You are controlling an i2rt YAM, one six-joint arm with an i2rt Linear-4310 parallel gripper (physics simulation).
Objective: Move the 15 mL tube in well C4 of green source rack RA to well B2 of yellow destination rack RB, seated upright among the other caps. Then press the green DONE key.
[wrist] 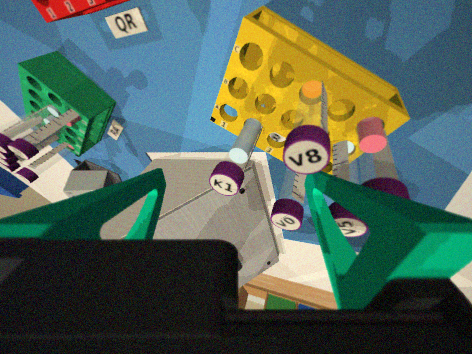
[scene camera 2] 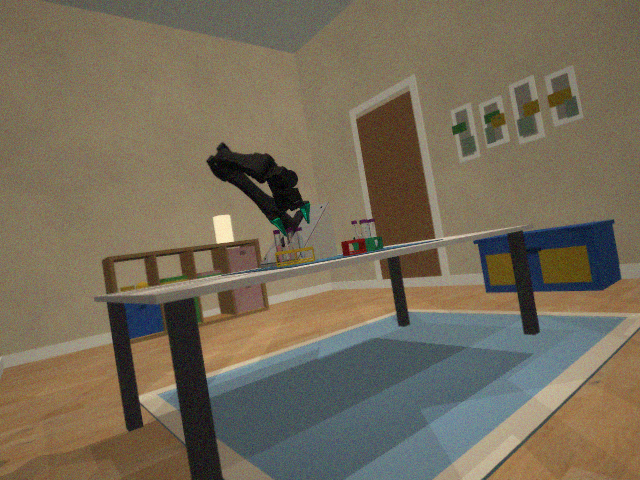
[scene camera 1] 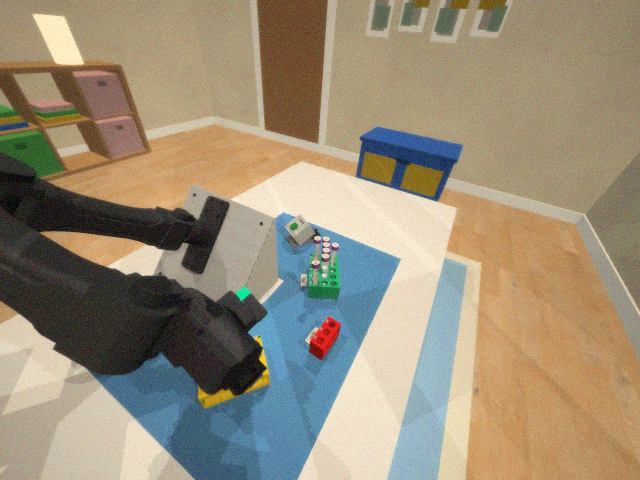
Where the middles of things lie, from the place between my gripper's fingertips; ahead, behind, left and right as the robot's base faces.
Labels:
My gripper is now 14 cm to the right of the QR label (wrist: 121, 25), 12 cm above it and 10 cm short of it. From my hand the other things lie so: grey box with green button (scene camera 1: 302, 233): 45 cm to the left, 13 cm behind, 7 cm below.

